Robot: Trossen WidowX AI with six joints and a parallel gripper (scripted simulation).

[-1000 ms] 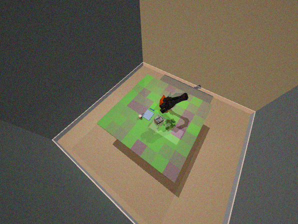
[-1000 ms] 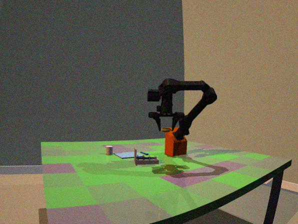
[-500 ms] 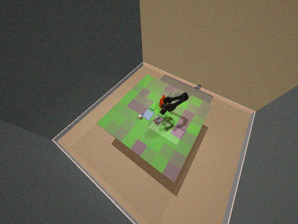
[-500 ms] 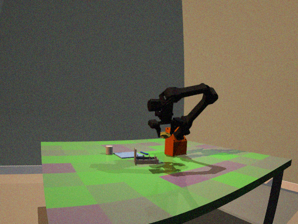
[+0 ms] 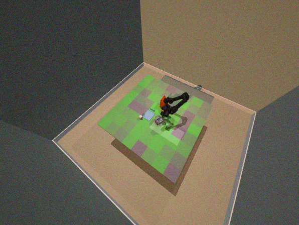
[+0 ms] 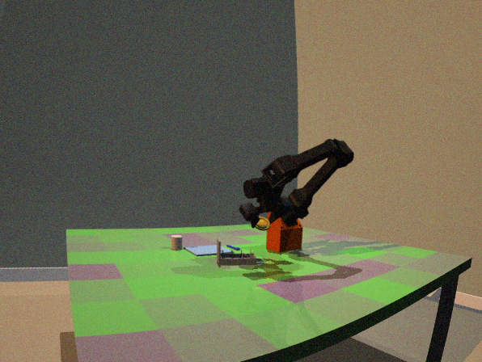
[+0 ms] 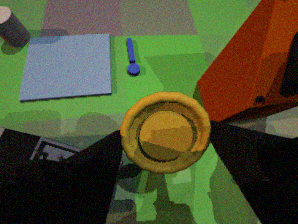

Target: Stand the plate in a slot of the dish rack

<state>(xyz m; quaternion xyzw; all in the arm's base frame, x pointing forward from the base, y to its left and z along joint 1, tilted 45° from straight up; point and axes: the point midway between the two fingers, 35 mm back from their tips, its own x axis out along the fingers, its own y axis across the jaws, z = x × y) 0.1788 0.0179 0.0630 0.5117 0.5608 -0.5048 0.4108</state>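
My gripper tip is 12 cm short of the dish rack, 2 cm to the right of it and 9 cm above it. Round my gripper tip: light blue sheet: 11 cm ahead, 17 cm to the right, 11 cm below; then plate: 1 cm above.
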